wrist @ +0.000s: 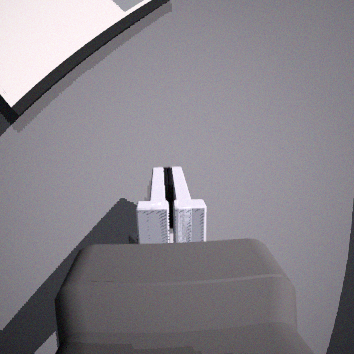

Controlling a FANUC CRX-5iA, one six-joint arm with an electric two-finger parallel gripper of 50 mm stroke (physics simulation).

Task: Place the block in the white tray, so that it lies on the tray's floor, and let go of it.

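Frame: origin at the arm's base, x ahead, y left, z up, level; metres.
Where they show: gripper, between the fingertips: (167, 185).
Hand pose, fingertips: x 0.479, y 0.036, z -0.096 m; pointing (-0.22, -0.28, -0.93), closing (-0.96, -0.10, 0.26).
After its pixels a point has its place.
The white tray (40, 40) @(x 0.566, y -0.047, z -0.105 m) shows in part at the upper left, with its pale inside and a dark outer wall; a small grey patch lies inside it at the top edge. My gripper (167, 185) @(x 0.479, y 0.036, z -0.096 m) is at the middle of the view, its two white fingers shut together with their dark pads meeting and no block between the tips. It is below and right of the tray in the view, outside the tray's wall. The block does not show clearly; the area under the gripper's body is hidden. A small pale spot shows low between the finger bases, too little to tell what it is.
The grey table top (260, 125) @(x 0.411, y -0.011, z -0.107 m) spreads around the gripper. A dark shadow (65, 270) @(x 0.535, y 0.091, z -0.107 m) runs from beside the fingers toward the lower left. A dark area (347, 300) @(x 0.284, y 0.139, z -0.107 m) borders the curved edge at the lower right. The grey-brown gripper body (175, 300) @(x 0.502, y 0.066, z -0.003 m) covers the bottom middle.
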